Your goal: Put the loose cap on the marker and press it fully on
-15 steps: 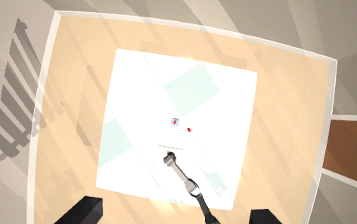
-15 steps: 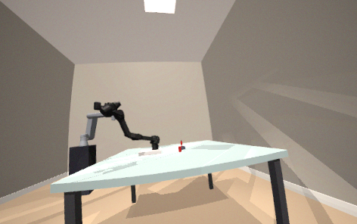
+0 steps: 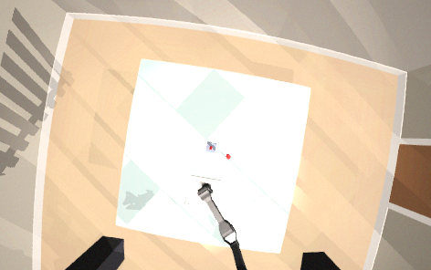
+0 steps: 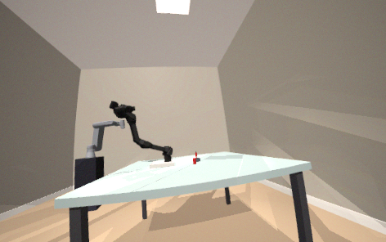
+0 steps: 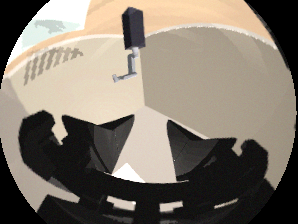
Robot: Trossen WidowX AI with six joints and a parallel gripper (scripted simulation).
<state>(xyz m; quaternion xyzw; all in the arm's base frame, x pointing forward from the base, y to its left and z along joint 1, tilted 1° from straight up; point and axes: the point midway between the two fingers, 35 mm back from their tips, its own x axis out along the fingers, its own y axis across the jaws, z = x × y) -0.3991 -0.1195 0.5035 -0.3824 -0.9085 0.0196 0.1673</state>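
Right now the red cap is 65 cm ahead of my gripper tip, 4 cm to the right of it and 52 cm below it. Round my gripper tip: holder block: 70 cm ahead, 8 cm to the left, 53 cm below; then red marker: 70 cm ahead, 8 cm to the left, 47 cm below.
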